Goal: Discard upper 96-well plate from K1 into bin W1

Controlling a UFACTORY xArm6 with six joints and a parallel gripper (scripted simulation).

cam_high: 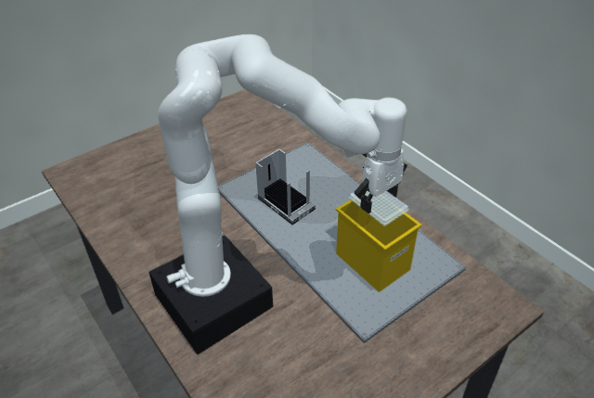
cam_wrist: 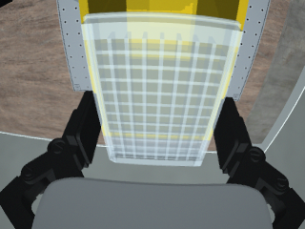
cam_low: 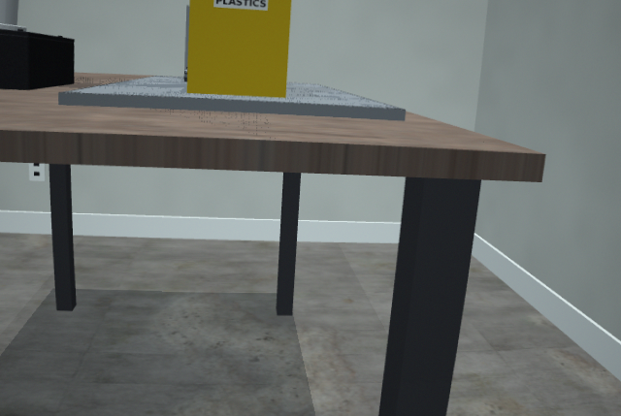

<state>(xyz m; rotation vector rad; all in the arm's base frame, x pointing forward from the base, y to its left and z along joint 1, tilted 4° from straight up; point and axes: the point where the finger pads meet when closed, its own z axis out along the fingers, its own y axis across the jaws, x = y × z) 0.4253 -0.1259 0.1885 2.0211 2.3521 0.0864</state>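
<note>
My hand is 1 cm above the white 96-well plate. The rest, counted from my hand: black plate (33 cm to the left, 21 cm below, 10 cm behind); yellow plastics bin W1 (15 cm below).
</note>
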